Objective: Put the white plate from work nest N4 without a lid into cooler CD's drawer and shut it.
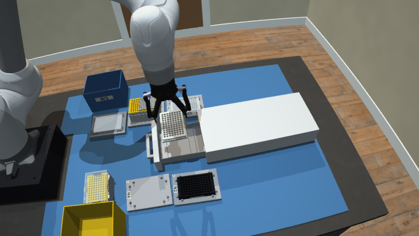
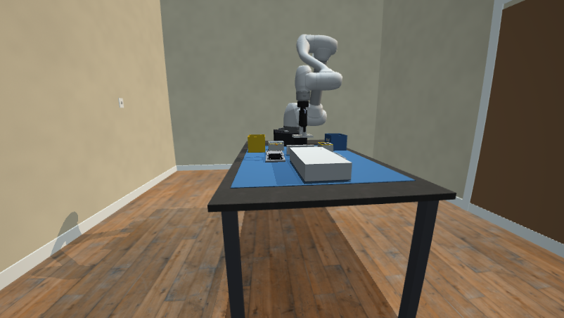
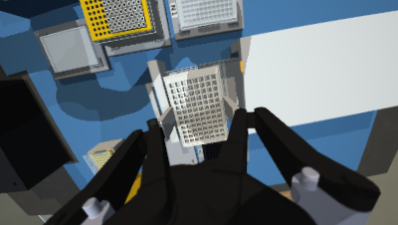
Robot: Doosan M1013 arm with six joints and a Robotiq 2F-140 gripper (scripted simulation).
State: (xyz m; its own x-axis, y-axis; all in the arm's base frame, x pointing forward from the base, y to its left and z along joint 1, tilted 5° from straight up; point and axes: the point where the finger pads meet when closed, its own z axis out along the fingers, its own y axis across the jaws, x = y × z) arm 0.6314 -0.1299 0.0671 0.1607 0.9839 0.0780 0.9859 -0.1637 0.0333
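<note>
The white plate lies 2 cm below my hand. The rest, counted from my hand: white cooler CD 17 cm ahead, 13 cm below, 3 cm to the right; then drawer 14 cm below, 4 cm ahead; then black plate 19 cm to the right, 15 cm below, 1 cm ahead.
</note>
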